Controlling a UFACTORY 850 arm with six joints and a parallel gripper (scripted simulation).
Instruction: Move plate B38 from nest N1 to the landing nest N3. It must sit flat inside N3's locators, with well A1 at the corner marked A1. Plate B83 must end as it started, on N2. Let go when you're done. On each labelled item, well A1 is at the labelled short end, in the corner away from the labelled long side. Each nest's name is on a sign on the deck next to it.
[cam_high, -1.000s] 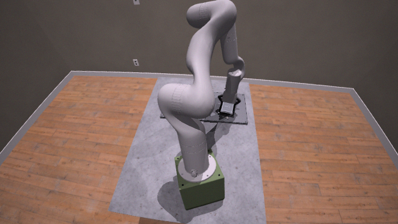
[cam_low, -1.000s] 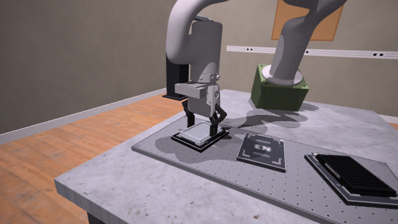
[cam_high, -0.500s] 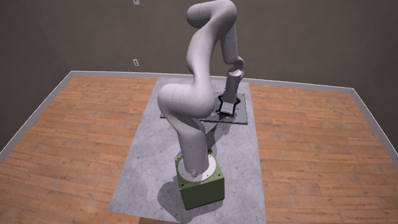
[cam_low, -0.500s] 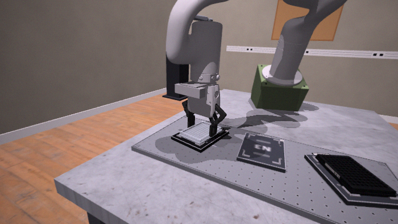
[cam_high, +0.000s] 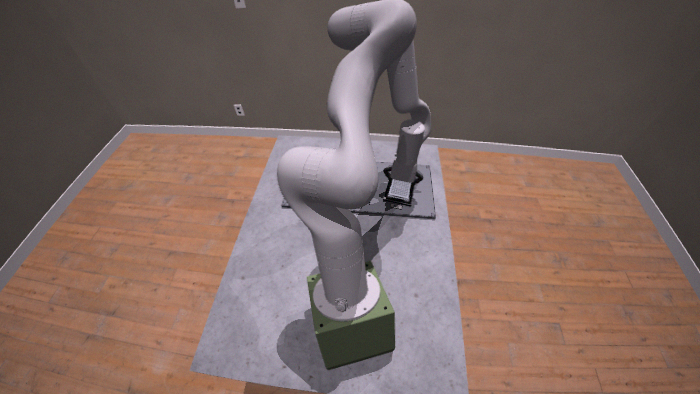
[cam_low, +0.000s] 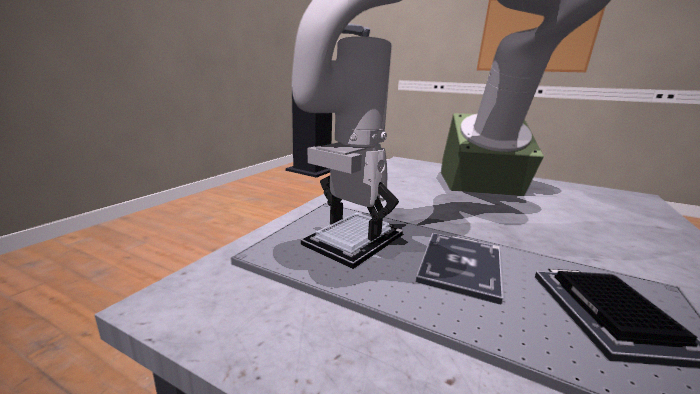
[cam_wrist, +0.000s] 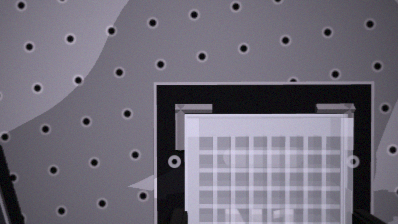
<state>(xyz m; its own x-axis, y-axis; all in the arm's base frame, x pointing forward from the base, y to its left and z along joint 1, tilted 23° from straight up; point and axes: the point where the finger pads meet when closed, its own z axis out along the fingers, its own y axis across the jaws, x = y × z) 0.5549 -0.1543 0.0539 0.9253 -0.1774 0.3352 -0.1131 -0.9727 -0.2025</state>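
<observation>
Right now my hand is 1 cm above the clear well plate. From my hand the other things lie so: black well plate (39 cm to the left, 2 cm behind, 1 cm below); then nest N1 (2 cm below); then nest N3 (19 cm to the left, 3 cm behind, 2 cm below).
</observation>
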